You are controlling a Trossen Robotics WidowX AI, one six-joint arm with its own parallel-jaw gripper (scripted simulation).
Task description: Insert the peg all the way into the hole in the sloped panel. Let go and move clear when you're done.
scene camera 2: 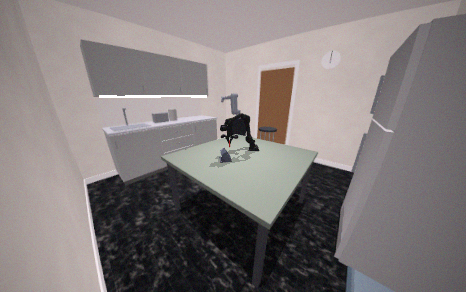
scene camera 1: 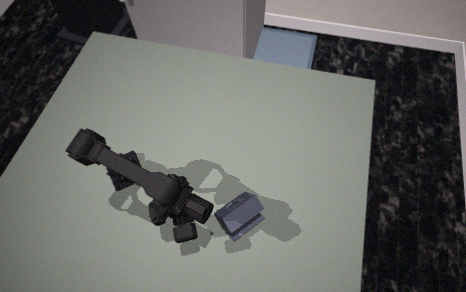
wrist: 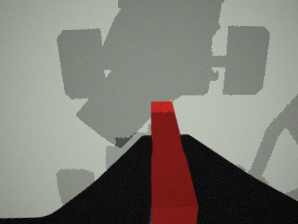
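Observation:
That's my gripper [scene camera 1: 185,217] you'd be seeing, and the gripper is there in the wrist view [wrist: 165,144] as well.

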